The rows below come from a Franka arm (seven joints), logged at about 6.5 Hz.
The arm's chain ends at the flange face. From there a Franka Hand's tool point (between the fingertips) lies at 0.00 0.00 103.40 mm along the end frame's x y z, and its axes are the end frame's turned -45 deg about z.
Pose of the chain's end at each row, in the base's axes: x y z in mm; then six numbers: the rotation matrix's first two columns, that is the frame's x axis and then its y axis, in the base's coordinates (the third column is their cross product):
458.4 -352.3 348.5 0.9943 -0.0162 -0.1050 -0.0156 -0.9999 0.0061
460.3 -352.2 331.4 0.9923 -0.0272 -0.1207 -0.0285 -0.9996 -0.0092
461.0 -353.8 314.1 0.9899 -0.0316 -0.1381 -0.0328 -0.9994 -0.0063
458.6 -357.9 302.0 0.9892 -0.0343 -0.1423 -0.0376 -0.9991 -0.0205
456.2 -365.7 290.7 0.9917 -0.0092 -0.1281 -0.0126 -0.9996 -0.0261
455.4 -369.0 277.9 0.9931 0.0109 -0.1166 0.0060 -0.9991 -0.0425
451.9 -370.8 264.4 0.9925 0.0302 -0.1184 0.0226 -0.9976 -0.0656
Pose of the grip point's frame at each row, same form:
447.5 -352.8 245.7 0.7141 0.6956 -0.0786 0.6920 -0.7185 -0.0699
447.9 -350.9 228.8 0.7218 0.6876 -0.0788 0.6815 -0.7261 -0.0919
446.7 -352.7 211.7 0.7232 0.6843 -0.0932 0.6768 -0.7290 -0.1021
444.0 -355.2 199.7 0.7261 0.6822 -0.0861 0.6729 -0.7307 -0.1151
443.0 -362.9 188.2 0.7101 0.7003 -0.0721 0.6923 -0.7133 -0.1090
443.3 -364.7 175.3 0.6980 0.7142 -0.0524 0.7065 -0.6988 -0.1125
439.5 -364.3 162.0 0.6858 0.7268 -0.0373 0.7178 -0.6841 -0.1301

